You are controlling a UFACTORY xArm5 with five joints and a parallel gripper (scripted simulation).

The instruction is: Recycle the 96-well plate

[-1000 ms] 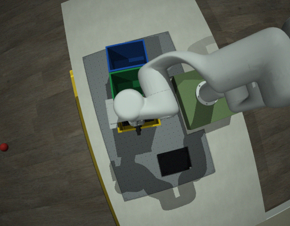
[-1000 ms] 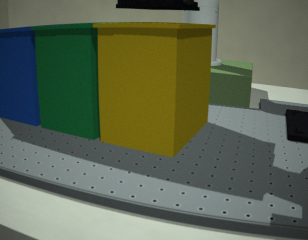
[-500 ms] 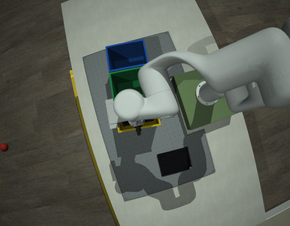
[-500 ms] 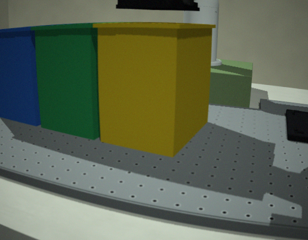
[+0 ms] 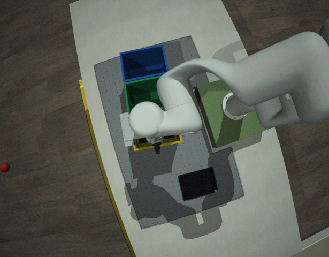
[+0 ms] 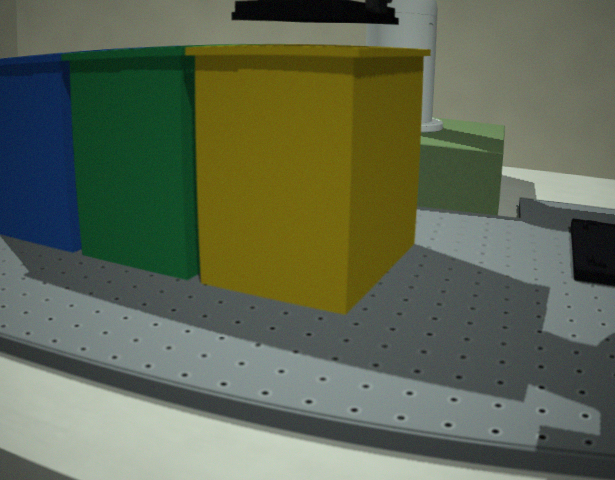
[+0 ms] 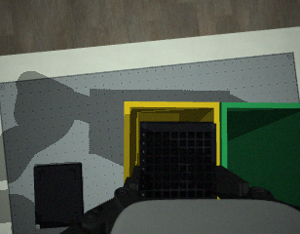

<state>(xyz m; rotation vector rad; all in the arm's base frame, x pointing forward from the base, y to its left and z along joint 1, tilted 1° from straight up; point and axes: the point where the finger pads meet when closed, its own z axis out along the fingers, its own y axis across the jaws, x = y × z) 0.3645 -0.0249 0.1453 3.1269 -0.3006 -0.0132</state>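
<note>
Right now the black 96-well plate is 1 cm below my hand. The rest, counted from my hand: green bin: 3 cm behind, 13 cm to the right, 13 cm below; yellow bin: 13 cm below; blue bin: 5 cm behind, 26 cm to the right, 13 cm below.
</note>
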